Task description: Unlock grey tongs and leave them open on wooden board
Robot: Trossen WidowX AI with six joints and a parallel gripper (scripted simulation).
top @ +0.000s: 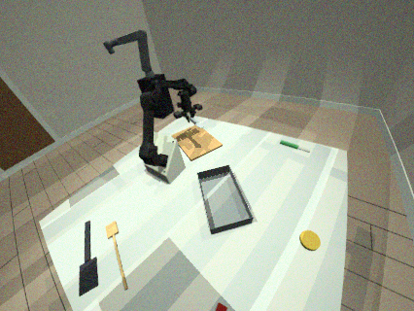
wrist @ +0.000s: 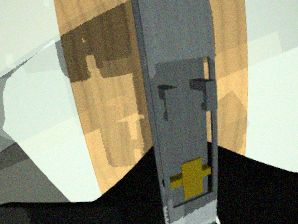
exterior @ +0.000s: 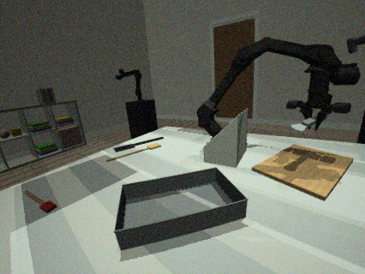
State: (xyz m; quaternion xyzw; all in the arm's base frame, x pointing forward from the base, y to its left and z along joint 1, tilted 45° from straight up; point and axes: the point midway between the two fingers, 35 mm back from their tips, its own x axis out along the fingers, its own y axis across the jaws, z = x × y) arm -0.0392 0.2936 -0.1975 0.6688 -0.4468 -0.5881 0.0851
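Now: gripper tip 14 cm above the wooden board, 1 cm to the left of it and 1 cm short of it. Also, from my gripper tip: black spatula (87 cm to the right, 14 cm below); grey roasting tin (39 cm ahead, 37 cm to the right, 12 cm below); yellow lock piece (4 cm above, 1 cm behind).
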